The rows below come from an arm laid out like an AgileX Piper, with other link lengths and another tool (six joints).
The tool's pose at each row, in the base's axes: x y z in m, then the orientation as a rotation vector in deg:
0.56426 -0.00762 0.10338 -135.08 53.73 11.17
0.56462 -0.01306 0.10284 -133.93 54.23 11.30
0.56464 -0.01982 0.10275 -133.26 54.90 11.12
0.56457 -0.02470 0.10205 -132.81 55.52 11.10
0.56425 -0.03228 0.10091 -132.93 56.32 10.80
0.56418 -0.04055 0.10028 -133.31 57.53 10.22
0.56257 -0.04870 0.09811 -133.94 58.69 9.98
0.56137 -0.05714 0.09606 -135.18 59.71 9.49
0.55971 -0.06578 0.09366 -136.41 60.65 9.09
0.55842 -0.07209 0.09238 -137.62 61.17 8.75
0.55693 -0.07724 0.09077 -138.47 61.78 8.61
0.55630 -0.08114 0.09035 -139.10 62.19 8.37
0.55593 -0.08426 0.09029 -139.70 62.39 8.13
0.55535 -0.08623 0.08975 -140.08 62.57 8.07
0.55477 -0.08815 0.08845 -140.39 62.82 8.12
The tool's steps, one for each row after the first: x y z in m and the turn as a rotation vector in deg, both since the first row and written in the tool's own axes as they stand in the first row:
0.00361 0.00316 -0.00264 0.87 -0.29 0.62
0.00758 0.00711 -0.00644 1.38 -0.17 1.18
0.01060 0.01031 -0.00867 1.65 -0.09 1.70
0.01515 0.01544 -0.01210 1.46 0.41 2.16
0.02011 0.02057 -0.01632 1.03 1.30 2.77
0.02438 0.02738 -0.01934 0.28 2.04 3.37
0.02908 0.03403 -0.02259 -0.91 3.08 3.68
0.03368 0.04127 -0.02570 -2.10 4.02 3.96
0.03682 0.04638 -0.02837 -3.19 4.78 3.97
0.03925 0.05111 -0.03012 -4.05 5.33 4.16
0.04118 0.05399 -0.03205 -4.64 5.81 4.24
0.04274 0.05607 -0.03382 -5.15 6.21 4.20
0.04364 0.05785 -0.03455 -5.51 6.42 4.22
0.04476 0.05996 -0.03463 -5.86 6.57 4.33

